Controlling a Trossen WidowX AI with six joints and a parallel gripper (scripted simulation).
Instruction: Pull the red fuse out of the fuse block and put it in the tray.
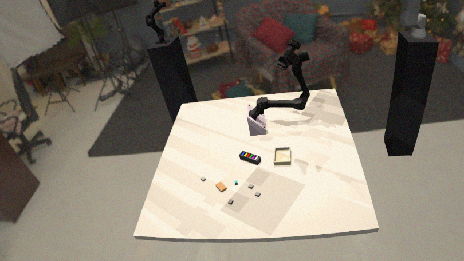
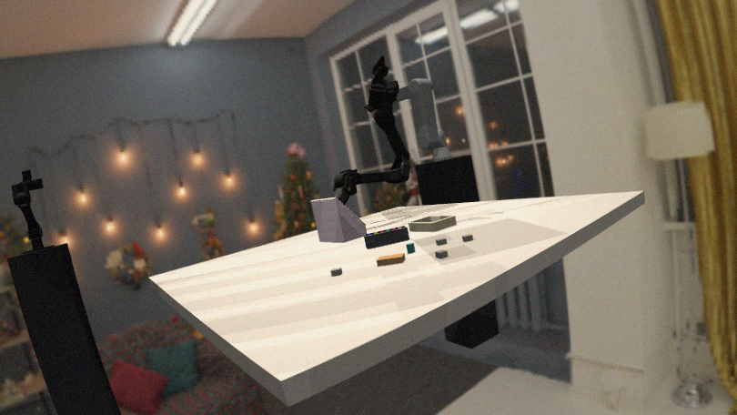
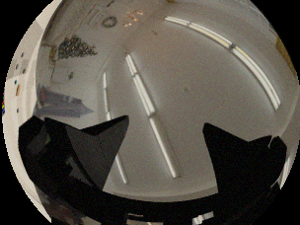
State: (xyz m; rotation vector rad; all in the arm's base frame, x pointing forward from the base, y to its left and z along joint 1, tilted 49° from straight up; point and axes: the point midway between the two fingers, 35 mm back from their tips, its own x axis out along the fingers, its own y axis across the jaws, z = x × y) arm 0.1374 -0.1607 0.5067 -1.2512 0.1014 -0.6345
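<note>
The red fuse is 20 cm ahead of my gripper tip, 27 cm to the right of it and 60 cm below it. From my gripper tip the other things lie so: shallow beige tray 19 cm ahead, 6 cm to the right, 62 cm below.
</note>
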